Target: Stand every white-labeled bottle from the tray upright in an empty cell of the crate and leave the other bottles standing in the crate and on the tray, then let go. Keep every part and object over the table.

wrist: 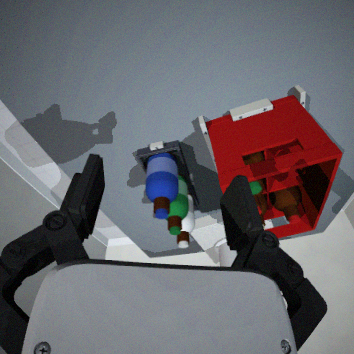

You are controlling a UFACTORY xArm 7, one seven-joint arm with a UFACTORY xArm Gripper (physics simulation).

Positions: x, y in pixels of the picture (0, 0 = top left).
Labels:
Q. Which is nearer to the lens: the blue bottle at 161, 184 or the green bottle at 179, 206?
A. The blue bottle.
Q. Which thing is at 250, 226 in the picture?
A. My gripper.

